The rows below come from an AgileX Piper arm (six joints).
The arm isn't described. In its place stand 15 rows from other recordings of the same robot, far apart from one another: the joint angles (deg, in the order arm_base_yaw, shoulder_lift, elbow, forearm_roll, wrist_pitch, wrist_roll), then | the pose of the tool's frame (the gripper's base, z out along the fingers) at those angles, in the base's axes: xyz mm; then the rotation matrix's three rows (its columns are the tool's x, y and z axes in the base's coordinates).
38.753, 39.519, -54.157, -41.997, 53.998, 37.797 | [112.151 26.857 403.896], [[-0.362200 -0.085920 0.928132], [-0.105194 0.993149 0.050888], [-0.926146 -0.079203 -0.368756]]
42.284, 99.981, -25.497, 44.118, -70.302, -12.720 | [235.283 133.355 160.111], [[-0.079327 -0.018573 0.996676], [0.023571 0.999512 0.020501], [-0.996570 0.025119 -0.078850]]
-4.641, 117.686, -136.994, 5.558, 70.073, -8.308 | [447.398 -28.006 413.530], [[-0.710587 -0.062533 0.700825], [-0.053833 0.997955 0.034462], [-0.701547 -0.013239 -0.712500]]
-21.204, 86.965, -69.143, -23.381, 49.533, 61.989 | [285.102 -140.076 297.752], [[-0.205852 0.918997 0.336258], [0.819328 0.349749 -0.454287], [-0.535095 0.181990 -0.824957]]
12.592, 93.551, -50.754, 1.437, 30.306, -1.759 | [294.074 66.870 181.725], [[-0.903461 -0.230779 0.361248], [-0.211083 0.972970 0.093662], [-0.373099 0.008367 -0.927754]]
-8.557, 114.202, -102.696, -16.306, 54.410, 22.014 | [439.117 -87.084 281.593], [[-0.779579 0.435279 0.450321], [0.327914 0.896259 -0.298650], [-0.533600 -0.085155 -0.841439]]
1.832, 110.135, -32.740, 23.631, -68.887, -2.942 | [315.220 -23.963 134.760], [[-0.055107 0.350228 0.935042], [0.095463 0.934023 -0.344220], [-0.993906 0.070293 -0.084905]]
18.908, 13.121, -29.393, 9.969, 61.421, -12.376 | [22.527 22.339 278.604], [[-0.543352 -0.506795 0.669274], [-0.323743 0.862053 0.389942], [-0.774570 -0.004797 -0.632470]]
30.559, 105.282, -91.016, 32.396, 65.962, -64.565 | [311.454 235.601 291.316], [[-0.080920 -0.996675 -0.009552], [-0.824444 0.061545 0.562587], [-0.560128 0.053400 -0.826683]]
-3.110, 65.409, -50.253, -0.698, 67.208, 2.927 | [187.862 -11.231 284.477], [[-0.970675 0.101802 0.217776], [0.099155 0.994804 -0.023080], [-0.218994 -0.000810 -0.975726]]
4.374, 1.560, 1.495, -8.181, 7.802, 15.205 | [59.097 2.757 190.590], [[-0.106738 -0.044238 0.993303], [0.115753 0.991664 0.056603], [-0.987526 0.121019 -0.100728]]
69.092, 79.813, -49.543, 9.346, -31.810, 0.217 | [119.452 290.855 330.387], [[-0.089971 -0.896677 0.433446], [0.161665 0.416290 0.894744], [-0.982736 0.150574 0.107507]]
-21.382, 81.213, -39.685, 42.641, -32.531, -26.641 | [260.441 -137.571 259.644], [[-0.050138 0.694974 0.717284], [0.213620 0.709030 -0.672044], [-0.975629 0.119532 -0.184009]]
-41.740, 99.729, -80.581, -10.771, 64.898, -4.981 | [252.356 -245.796 266.891], [[-0.834871 0.549516 0.031985], [0.524728 0.812073 -0.255340], [-0.166288 -0.196392 -0.966322]]
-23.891, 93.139, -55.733, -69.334, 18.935, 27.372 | [303.867 -164.816 232.097], [[-0.831103 0.074920 0.551048], [-0.313983 0.754626 -0.576155], [-0.459001 -0.651864 -0.603648]]
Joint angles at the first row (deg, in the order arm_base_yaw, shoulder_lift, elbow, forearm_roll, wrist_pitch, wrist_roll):
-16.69 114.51 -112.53 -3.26 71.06 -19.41
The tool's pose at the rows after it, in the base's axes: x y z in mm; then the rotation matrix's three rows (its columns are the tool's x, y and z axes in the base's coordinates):
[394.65 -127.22 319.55], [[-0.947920 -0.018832 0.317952], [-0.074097 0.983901 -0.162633], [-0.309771 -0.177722 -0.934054]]
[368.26 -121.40 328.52], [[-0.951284 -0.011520 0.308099], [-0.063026 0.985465 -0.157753], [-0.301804 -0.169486 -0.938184]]
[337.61 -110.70 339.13], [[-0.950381 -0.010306 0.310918], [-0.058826 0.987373 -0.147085], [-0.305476 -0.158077 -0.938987]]
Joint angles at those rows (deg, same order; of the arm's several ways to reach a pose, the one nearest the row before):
-17.09 109.94 -106.60 -3.76 71.07 -19.27
-17.47 104.12 -100.15 -3.52 71.07 -19.11
-17.46 97.25 -93.24 -2.85 71.07 -19.06

